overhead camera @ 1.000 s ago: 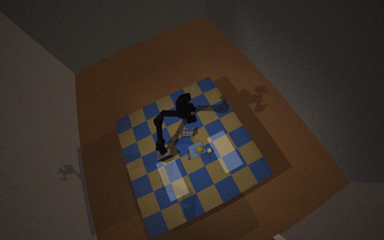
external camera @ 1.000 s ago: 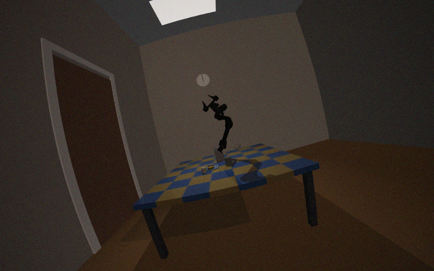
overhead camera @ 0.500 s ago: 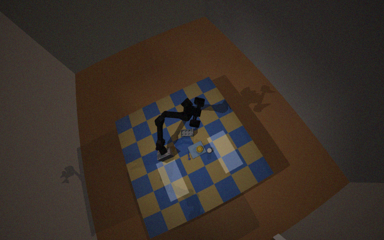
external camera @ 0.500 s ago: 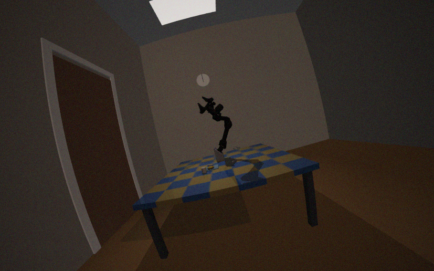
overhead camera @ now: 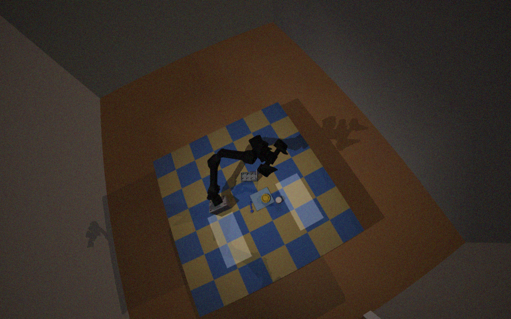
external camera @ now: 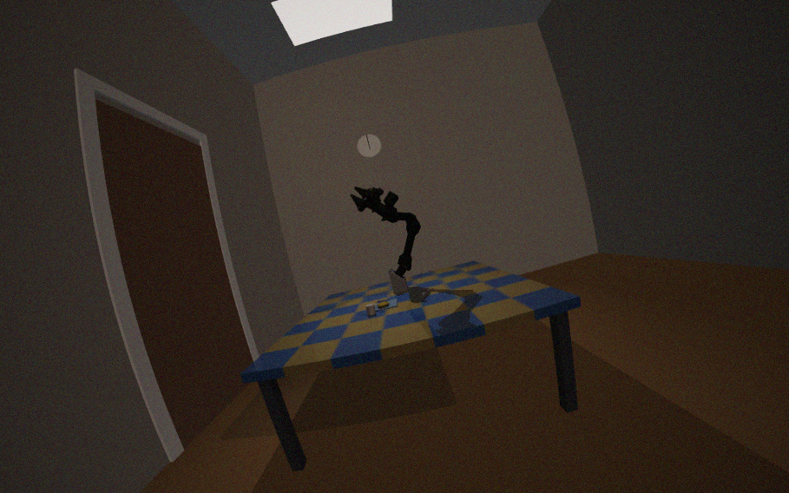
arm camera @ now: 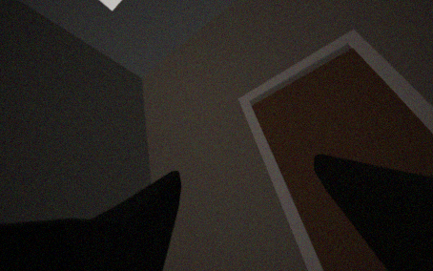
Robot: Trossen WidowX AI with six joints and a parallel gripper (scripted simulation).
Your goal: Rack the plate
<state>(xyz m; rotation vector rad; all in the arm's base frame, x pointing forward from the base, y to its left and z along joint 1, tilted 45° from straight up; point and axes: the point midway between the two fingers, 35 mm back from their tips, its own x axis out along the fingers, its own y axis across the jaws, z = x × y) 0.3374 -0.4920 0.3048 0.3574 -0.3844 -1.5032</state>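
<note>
Now: the yellow plate 110 mm behind my gripper tip, 10 mm to the left of it and 620 mm below it. From my gripper tip the other things lie so: light blue mat 140 mm behind, 30 mm to the left, 630 mm below; white cup 40 mm behind, 60 mm to the right, 610 mm below; grey dish rack 120 mm behind, 230 mm to the left, 610 mm below.
</note>
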